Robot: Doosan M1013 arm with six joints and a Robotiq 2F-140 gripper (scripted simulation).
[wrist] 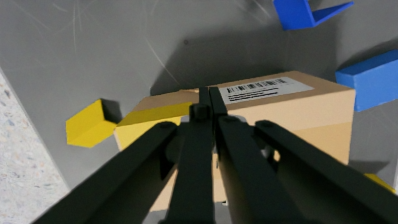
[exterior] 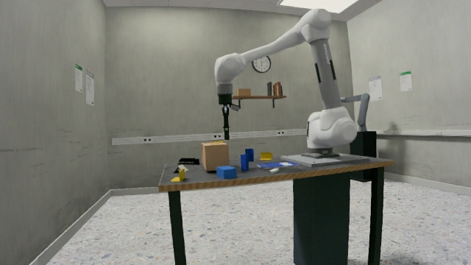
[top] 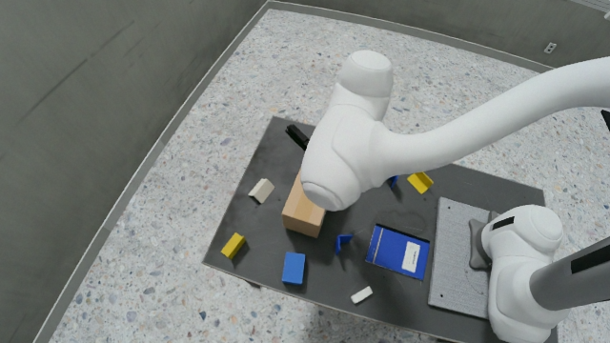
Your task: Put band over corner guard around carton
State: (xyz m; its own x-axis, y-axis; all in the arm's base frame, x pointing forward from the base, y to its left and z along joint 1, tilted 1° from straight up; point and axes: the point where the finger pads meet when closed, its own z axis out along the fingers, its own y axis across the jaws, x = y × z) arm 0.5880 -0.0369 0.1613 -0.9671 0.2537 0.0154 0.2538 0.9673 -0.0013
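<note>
Right now the brown carton is 11 cm below my hand, 8 cm ahead of it and 1 cm to the left of it. From my hand the other things lie so: blue block: 26 cm to the left, 17 cm below, 8 cm ahead; white block: 28 cm to the left, 18 cm below, 15 cm behind.
</note>
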